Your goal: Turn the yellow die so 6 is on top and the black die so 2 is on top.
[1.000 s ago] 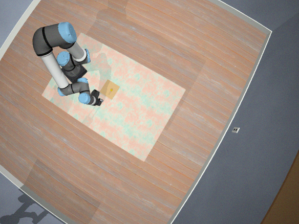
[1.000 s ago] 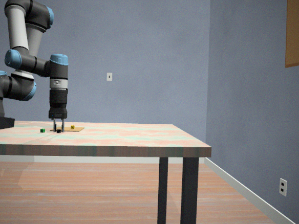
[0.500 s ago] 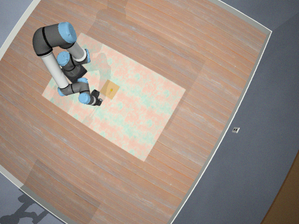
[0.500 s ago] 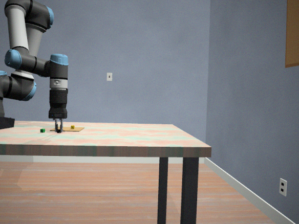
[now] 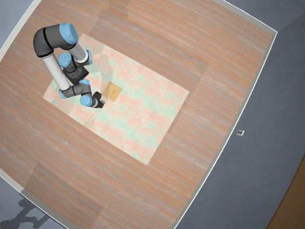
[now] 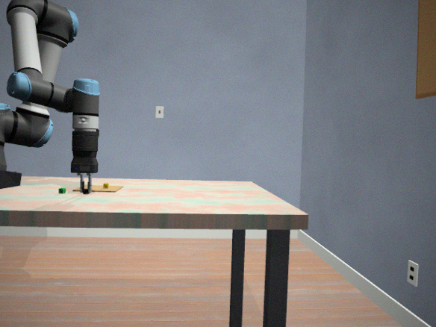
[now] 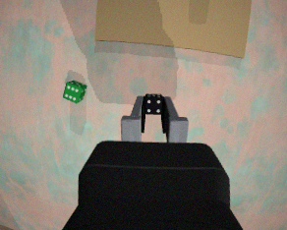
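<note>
Now: hand 2 cm above the black die. The rest, counted from my hand: yellow die (13 cm to the left, 3 cm ahead, 1 cm below); tan mat (13 cm to the left, 2 cm below); green die (8 cm behind, 2 cm below, 1 cm to the left).
</note>
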